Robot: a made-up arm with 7 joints.
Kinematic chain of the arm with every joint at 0, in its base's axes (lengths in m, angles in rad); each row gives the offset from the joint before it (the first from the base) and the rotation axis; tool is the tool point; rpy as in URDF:
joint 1: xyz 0 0 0.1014 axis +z
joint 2: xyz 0 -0.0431 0.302 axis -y
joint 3: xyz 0 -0.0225 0.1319 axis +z
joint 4: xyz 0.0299 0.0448 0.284 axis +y
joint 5: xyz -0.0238 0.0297 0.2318 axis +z
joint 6: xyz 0 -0.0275 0.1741 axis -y
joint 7: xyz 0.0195 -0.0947 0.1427 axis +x
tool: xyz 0 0 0 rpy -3.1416 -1.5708 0
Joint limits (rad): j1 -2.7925..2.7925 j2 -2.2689..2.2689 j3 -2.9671..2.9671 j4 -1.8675..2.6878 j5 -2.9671..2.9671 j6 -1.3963..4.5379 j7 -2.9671..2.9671
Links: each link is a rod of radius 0.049 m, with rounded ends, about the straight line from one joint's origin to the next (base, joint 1, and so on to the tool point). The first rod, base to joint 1, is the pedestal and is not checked.
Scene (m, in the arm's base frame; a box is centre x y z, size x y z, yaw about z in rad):
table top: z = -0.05
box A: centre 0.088 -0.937 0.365 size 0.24 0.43 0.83 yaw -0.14
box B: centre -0.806 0.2 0 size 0.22 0.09 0.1 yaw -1.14
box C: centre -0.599 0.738 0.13 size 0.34 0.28 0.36 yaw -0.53
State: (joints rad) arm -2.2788 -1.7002 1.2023 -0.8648 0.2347 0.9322 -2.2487
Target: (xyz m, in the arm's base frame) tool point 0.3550 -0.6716 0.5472
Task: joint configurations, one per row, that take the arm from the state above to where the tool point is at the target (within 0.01 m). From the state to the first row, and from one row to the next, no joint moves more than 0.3 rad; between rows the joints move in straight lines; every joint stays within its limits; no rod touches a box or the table.
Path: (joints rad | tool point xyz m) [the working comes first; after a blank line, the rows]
Joints at the target: -0.7133 -1.9335 0.3748 -0.9004 0.0559 1.1173 -2.2487
Straight joint move there: touches box A.

1: -2.0626 -1.5675 1.0193 -0.7859 0.2023 1.0054 -2.2047 | -0.7151 -0.4022 0.5572
2: -1.8464 -1.4349 0.8364 -0.7070 0.1699 1.0786 -2.1607 | -0.5602 -0.5460 0.7029
3: -1.6302 -1.3022 0.6534 -0.6280 0.1375 1.1518 -2.1167 | -0.3703 -0.6183 0.8334
4: -1.3648 -1.1454 0.4886 -0.4536 0.1625 1.2249 -2.0285 | -0.1302 -0.6603 0.9348
5: -1.0994 -0.9886 0.3238 -0.2792 0.1875 1.2979 -1.9402 | 0.0845 -0.6134 1.0154
6: -0.8341 -0.8318 0.1591 -0.1048 0.2125 1.3710 -1.8520 | 0.2431 -0.5087 1.0772
7: -0.8039 -1.1072 0.2130 -0.3037 0.1733 1.3075 -1.9512 | 0.3085 -0.5833 0.9616
8: -0.7737 -1.3826 0.2670 -0.5026 0.1342 1.2441 -2.0503 | 0.3506 -0.6365 0.8281
9: -0.7435 -1.6581 0.3209 -0.7015 0.0951 1.1807 -2.1495 | 0.3665 -0.6662 0.6862
10: -0.7133 -1.9335 0.3748 -0.9004 0.0559 1.1173 -2.2487 | 0.3550 -0.6716 0.5472

